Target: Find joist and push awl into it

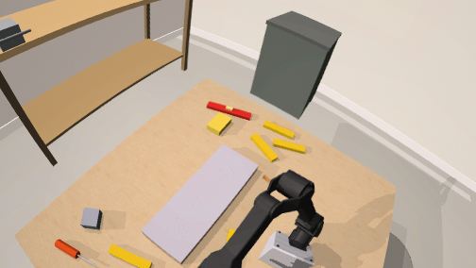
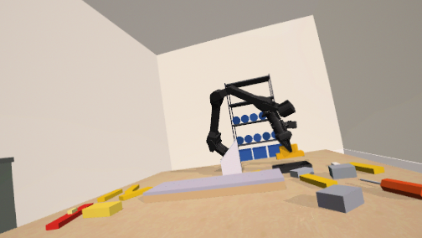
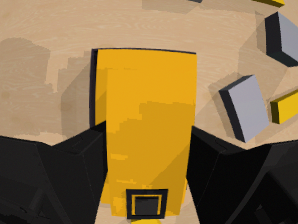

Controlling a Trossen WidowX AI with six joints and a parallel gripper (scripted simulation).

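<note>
Now: gripper tip 20 mm to the left of the yellow stud finder and 20 mm below it. Round my gripper tip: awl (60 mm behind, 560 mm to the right, 80 mm below); yellow pad (300 mm ahead, 760 mm to the right, 70 mm below); dark tray (10 mm to the right, 70 mm below).
</note>
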